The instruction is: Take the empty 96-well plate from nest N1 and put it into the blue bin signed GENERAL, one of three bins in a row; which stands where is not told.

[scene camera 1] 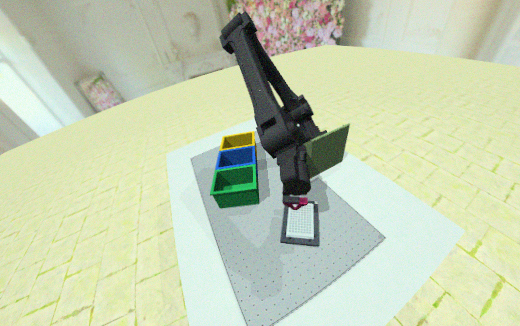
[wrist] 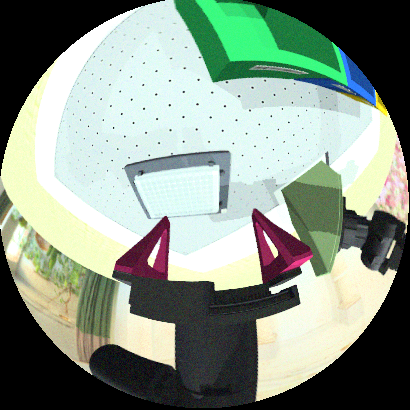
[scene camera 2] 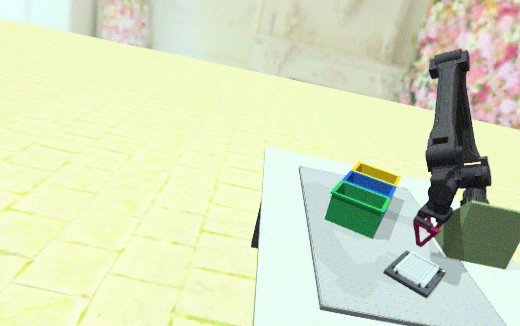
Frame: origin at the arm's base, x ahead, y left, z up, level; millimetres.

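Seen in the pictures: gripper, fingertip midpoint: [scene camera 1: 295,196] [wrist: 209,215] [scene camera 2: 424,239]; arm's base, link origin: [scene camera 1: 313,140] [wrist: 335,226] [scene camera 2: 475,215].
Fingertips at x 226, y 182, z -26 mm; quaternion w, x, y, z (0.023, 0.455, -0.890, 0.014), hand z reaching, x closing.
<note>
Pixels of each thing's middle, then the offset from my fingertips to it. "*": a spot on its surface instead.
- white 96-well plate, body centre: [wrist: 178,194] [scene camera 2: 417,268] [scene camera 1: 300,219] 11 mm ahead, 46 mm left, 67 mm down
- dark nest, body centre: [wrist: 179,191] [scene camera 2: 416,270] [scene camera 1: 300,220] 11 mm ahead, 46 mm left, 75 mm down
- yellow bin, surface spot: [scene camera 2: 377,175] [scene camera 1: 239,138] * 18 mm ahead, 472 mm right, 11 mm down
The white 96-well plate [scene camera 1: 301,222] [scene camera 2: 417,269] [wrist: 177,192] lies flat in the dark nest [scene camera 1: 300,242] [scene camera 2: 392,272] [wrist: 225,172]. My gripper [scene camera 1: 296,205] [scene camera 2: 421,244] [wrist: 209,215] is open and empty, its magenta fingers wide apart. It hangs above the board near the plate's arm-side end, clear of the plate. The blue bin [scene camera 1: 236,158] [scene camera 2: 370,184] [wrist: 359,75] stands in the middle of the row. A label shows on its side in the wrist view, too small to read. The nest's own marking cannot be read.
The green bin [scene camera 1: 235,199] [scene camera 2: 355,215] [wrist: 240,40] is the nearest of the row to the nest. The yellow bin [scene camera 1: 238,140] [scene camera 2: 377,175] [wrist: 381,103] is at the far end. An upright olive panel [scene camera 1: 330,150] [scene camera 2: 482,235] [wrist: 317,215] stands close beside the arm.
</note>
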